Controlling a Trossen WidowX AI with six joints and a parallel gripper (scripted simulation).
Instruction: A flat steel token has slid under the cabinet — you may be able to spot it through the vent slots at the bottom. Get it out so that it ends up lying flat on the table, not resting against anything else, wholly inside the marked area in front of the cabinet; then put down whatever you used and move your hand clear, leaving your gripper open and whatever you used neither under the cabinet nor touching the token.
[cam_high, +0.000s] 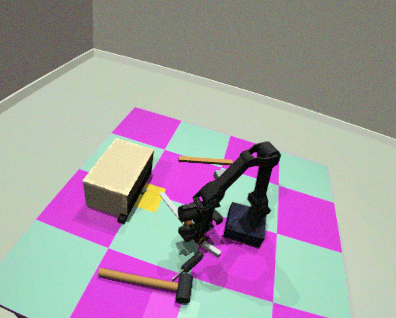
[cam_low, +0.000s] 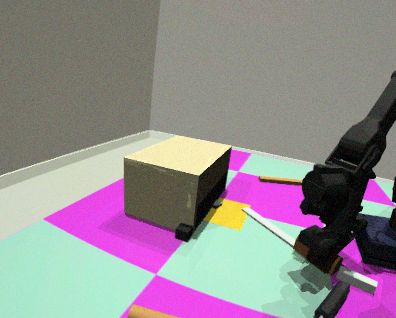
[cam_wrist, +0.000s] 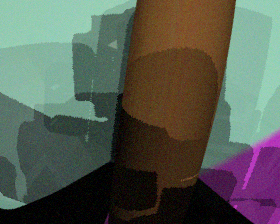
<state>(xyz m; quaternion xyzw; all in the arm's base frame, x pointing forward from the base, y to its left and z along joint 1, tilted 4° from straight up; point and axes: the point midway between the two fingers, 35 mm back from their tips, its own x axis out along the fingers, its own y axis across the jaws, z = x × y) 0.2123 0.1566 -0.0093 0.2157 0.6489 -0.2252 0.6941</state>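
My gripper tip is 15 cm to the right of the black-handled screwdriver. Also, from my gripper tip: grey bar: 7 cm behind, 3 cm to the left; grey block: 2 cm behind, 39 cm to the right, 1 cm above; grey steel token: 31 cm ahead, 14 cm to the right, 1 cm below.
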